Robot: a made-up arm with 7 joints. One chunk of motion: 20 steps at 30 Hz.
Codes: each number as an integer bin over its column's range. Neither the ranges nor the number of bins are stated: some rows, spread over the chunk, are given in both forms.
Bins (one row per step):
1: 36 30 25 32 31 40 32
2: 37 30 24 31 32 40 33
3: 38 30 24 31 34 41 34
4: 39 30 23 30 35 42 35
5: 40 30 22 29 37 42 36
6: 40 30 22 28 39 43 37
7: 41 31 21 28 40 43 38
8: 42 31 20 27 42 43 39
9: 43 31 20 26 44 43 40
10: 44 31 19 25 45 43 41
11: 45 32 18 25 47 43 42
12: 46 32 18 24 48 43 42
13: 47 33 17 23 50 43 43
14: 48 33 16 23 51 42 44
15: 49 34 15 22 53 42 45
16: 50 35 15 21 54 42 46
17: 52 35 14 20 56 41 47
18: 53 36 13 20 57 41 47
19: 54 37 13 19 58 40 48
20: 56 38 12 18 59 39 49
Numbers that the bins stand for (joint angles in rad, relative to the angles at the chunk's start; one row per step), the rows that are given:
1: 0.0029 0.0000 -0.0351 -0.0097 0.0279 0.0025 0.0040
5: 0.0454 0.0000 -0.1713 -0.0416 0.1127 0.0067 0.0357
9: 0.0773 0.0033 -0.2621 -0.0735 0.2116 0.0087 0.0675
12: 0.1092 0.0067 -0.3529 -0.0948 0.2681 0.0087 0.0833
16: 0.1517 0.0167 -0.4890 -0.1267 0.3529 0.0067 0.1151
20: 0.2156 0.0267 -0.6252 -0.1586 0.4235 0.0005 0.1389
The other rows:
2: 0.0135 0.0000 -0.0805 -0.0203 0.0421 0.0025 0.0119
3: 0.0241 0.0000 -0.0805 -0.0203 0.0703 0.0046 0.0198
4: 0.0348 0.0000 -0.1259 -0.0310 0.0844 0.0067 0.0278
6: 0.0454 0.0000 -0.1713 -0.0522 0.1410 0.0087 0.0437
7: 0.0560 0.0033 -0.2167 -0.0522 0.1551 0.0087 0.0516
8: 0.0667 0.0033 -0.2621 -0.0629 0.1833 0.0087 0.0595
10: 0.0879 0.0033 -0.3075 -0.0841 0.2257 0.0087 0.0754
11: 0.0986 0.0067 -0.3529 -0.0841 0.2540 0.0087 0.0833
13: 0.1198 0.0100 -0.3983 -0.1054 0.2963 0.0087 0.0913
14: 0.1305 0.0100 -0.4437 -0.1054 0.3105 0.0067 0.0992
15: 0.1411 0.0133 -0.4890 -0.1160 0.3387 0.0067 0.1071
17: 0.1730 0.0167 -0.5344 -0.1373 0.3811 0.0046 0.1230
18: 0.1837 0.0200 -0.5798 -0.1373 0.3952 0.0046 0.1230
19: 0.1943 0.0233 -0.5798 -0.1479 0.4094 0.0025 0.1310

